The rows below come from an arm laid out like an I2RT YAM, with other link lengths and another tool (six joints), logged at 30 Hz.
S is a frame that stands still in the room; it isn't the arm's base.
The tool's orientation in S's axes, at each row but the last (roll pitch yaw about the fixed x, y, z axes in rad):
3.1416, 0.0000, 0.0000
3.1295, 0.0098, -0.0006
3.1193, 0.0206, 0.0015
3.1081, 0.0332, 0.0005
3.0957, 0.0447, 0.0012
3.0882, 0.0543, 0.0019
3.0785, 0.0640, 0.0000
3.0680, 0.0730, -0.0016
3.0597, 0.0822, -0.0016
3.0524, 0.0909, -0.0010
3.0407, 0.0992, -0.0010
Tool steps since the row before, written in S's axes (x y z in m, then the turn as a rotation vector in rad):
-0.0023, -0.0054, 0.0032, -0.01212, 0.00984, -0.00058
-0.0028, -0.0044, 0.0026, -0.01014, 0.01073, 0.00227
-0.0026, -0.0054, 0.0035, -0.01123, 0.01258, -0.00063
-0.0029, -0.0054, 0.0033, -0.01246, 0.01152, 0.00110
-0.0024, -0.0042, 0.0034, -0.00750, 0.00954, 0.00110
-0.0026, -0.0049, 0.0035, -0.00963, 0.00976, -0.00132
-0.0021, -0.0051, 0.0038, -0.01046, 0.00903, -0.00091
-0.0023, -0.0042, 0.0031, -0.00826, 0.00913, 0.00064
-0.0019, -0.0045, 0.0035, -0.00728, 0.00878, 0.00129
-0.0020, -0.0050, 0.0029, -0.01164, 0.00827, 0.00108
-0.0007, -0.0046, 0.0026, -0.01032, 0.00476, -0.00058
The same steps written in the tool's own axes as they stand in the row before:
-0.0023, 0.0054, -0.0032, -0.01212, -0.00984, 0.00058
-0.0028, 0.0044, -0.0025, -0.01017, -0.01070, -0.00230
-0.0027, 0.0055, -0.0033, -0.01120, -0.01261, 0.00058
-0.0030, 0.0055, -0.0030, -0.01248, -0.01150, -0.00107
-0.0026, 0.0043, -0.0031, -0.00753, -0.00950, -0.00120
-0.0028, 0.0051, -0.0031, -0.00953, -0.00986, 0.00132
-0.0023, 0.0053, -0.0033, -0.01038, -0.00911, 0.00100
-0.0025, 0.0044, -0.0026, -0.00830, -0.00909, -0.00071
-0.0022, 0.0048, -0.0030, -0.00738, -0.00868, -0.00140
-0.0023, 0.0052, -0.0023, -0.01170, -0.00822, -0.00075
-0.0009, 0.0048, -0.0020, -0.01022, -0.00489, 0.00111

